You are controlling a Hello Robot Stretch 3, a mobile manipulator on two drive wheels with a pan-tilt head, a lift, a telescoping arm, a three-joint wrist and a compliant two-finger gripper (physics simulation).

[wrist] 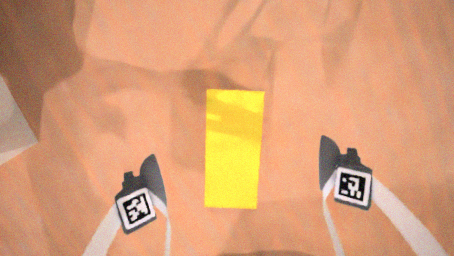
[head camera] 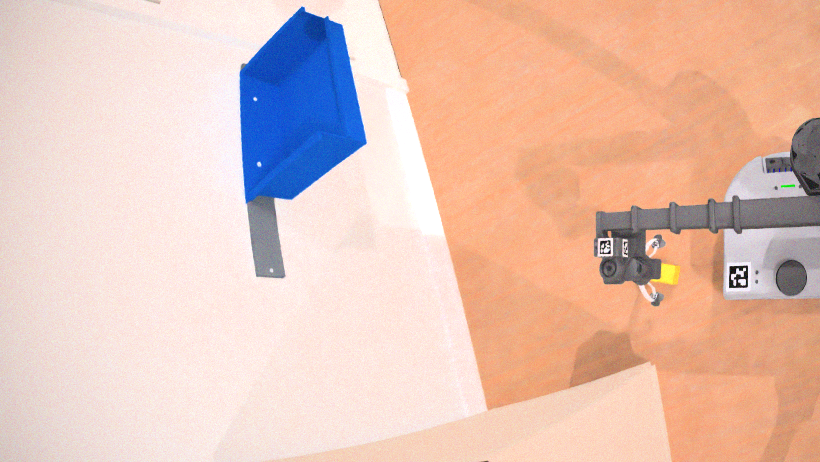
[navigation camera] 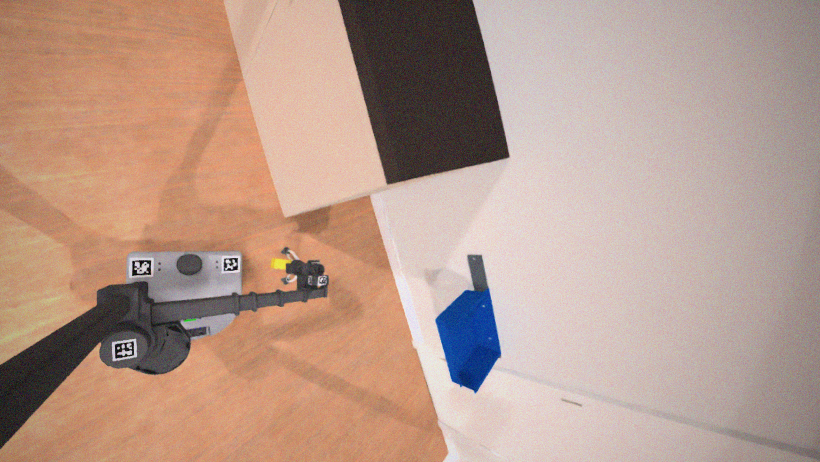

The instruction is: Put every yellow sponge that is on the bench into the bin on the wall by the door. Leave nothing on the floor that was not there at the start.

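Places are measured from the robot's base along level axes (x right, y ahead, z up), in metres.
Where they show: gripper, fingertip midpoint: [wrist: 239, 163] [navigation camera: 284, 265]; robot's base at its link origin: [head camera: 788, 276] [navigation camera: 189, 263].
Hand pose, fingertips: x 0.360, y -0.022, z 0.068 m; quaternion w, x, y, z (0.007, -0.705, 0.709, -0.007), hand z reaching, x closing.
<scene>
Things, the pixels of their centre, and the offset from my fingertips. "*": a spot on its surface instead.
- yellow sponge at the middle of its body: [wrist: 232, 143] [head camera: 660, 272] [navigation camera: 283, 264] dy +0.004, dx +0.008, dz -0.037 m
- blue bin at the middle of its body: [head camera: 297, 128] [navigation camera: 467, 324] dy -0.301, dx +0.654, dz +0.550 m
- grey strip at a spot on its surface: [head camera: 266, 243] [navigation camera: 477, 270] * dy -0.044, dx +0.704, dz +0.578 m
A yellow sponge [head camera: 669, 274] [navigation camera: 277, 264] [wrist: 233, 150] is on the wooden floor near the robot's base; in the head and navigation views the wrist partly covers it. My gripper [head camera: 657, 270] [navigation camera: 285, 265] [wrist: 239, 163] is open and over the sponge. In the wrist view the sponge lies between the spread fingers, with a gap on both sides. The blue bin [head camera: 292, 106] [navigation camera: 470, 332] is fixed to the pale wall, well away from the gripper. Its inside shows partly, with no sponge visible there.
A grey strip [head camera: 266, 243] [navigation camera: 477, 272] is on the wall beside the bin. A beige cabinet-like block [head camera: 608, 413] [navigation camera: 309, 126], with a dark face in the navigation view, stands near the wall. My wheeled base [head camera: 748, 246] [navigation camera: 215, 281] is close to the sponge.
</scene>
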